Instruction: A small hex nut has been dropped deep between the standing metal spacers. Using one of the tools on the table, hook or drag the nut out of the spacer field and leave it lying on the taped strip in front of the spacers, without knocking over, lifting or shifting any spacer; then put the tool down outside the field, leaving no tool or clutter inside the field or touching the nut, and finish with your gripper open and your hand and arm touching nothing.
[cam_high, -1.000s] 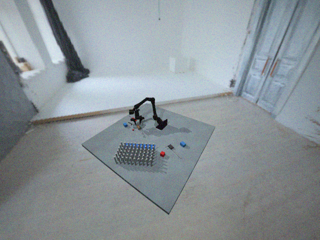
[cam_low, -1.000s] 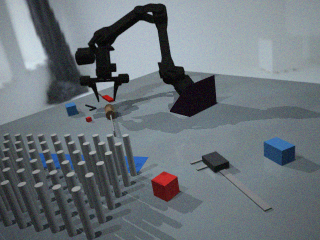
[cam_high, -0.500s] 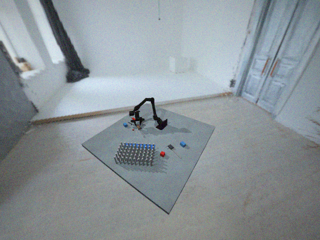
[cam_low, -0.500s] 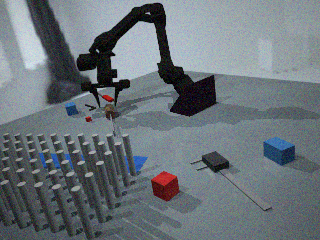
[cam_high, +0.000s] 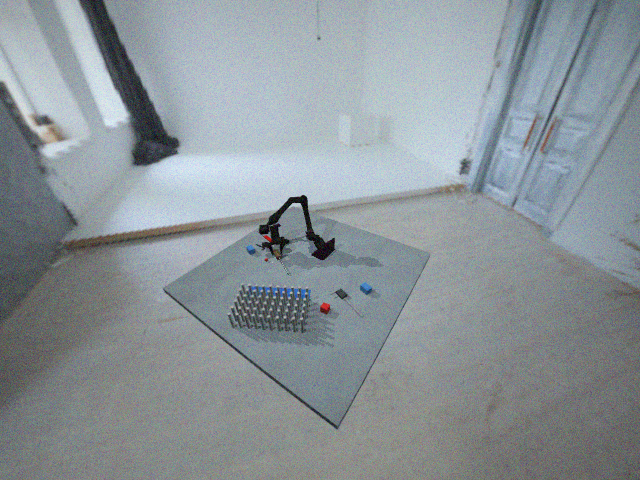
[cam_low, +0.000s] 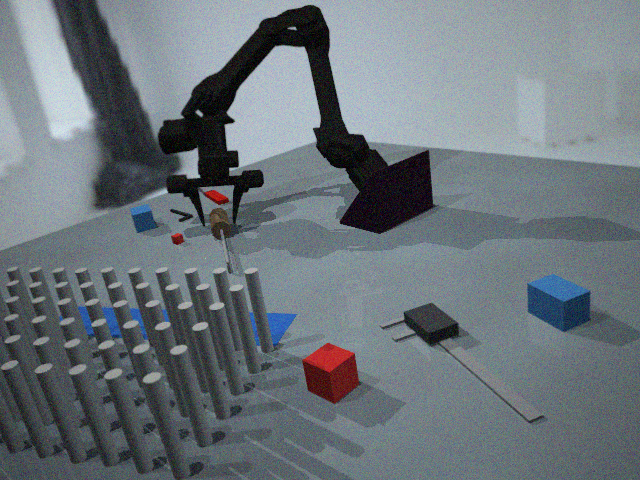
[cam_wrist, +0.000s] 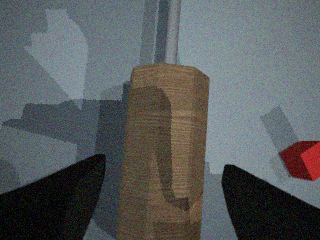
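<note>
Right now my gripper tip is 80 mm short of the small red cube, 30 mm to the left of it and 10 mm above it. Also, from my gripper tip: red-handled tool: 270 mm to the right, 110 mm behind, 10 mm below; then L-shaped piece: 170 mm to the right, 10 mm below, 10 mm ahead; then blue taped strip: 260 mm to the left, 240 mm ahead, 20 mm below.
</note>
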